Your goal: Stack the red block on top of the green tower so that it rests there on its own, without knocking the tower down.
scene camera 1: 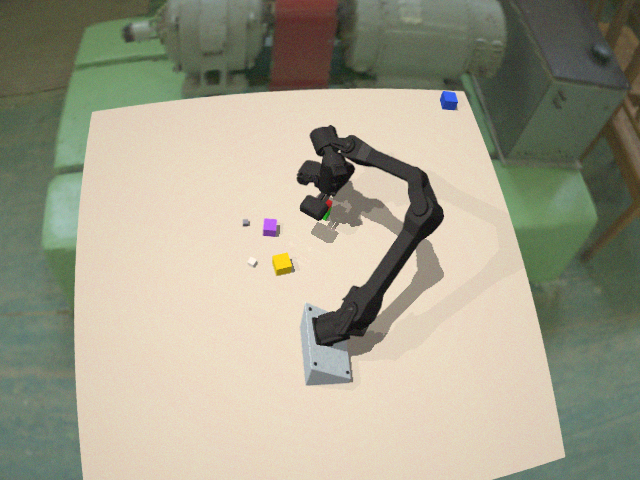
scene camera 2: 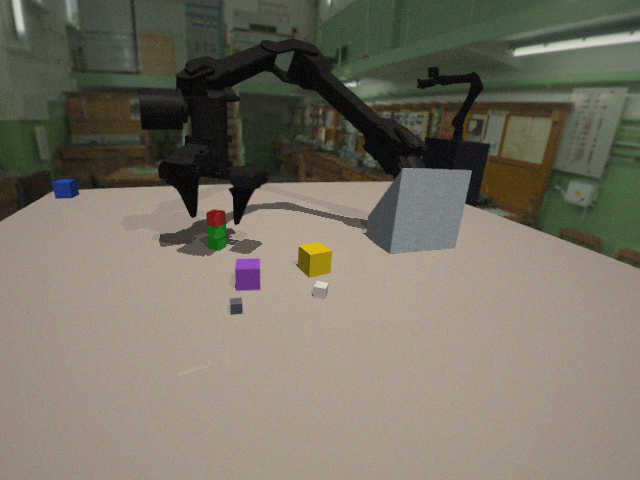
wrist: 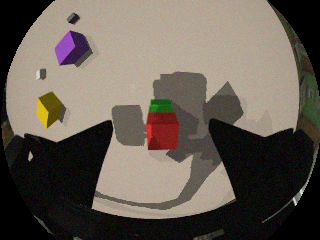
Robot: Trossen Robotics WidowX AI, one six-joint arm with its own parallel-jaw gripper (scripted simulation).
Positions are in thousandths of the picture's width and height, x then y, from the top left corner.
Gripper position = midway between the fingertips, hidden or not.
The gripper (scene camera 2: 335, 459) is open, holding nothing. Also in view: a red block (wrist: 508, 535), a yellow cube (scene camera 2: 491, 541) and a purple cube (scene camera 2: 387, 566).
The purple cube shows as well in the wrist view (wrist: 227, 194). The gripper is seen too in scene camera 1 (scene camera 1: 507, 426) and in the wrist view (wrist: 505, 519).
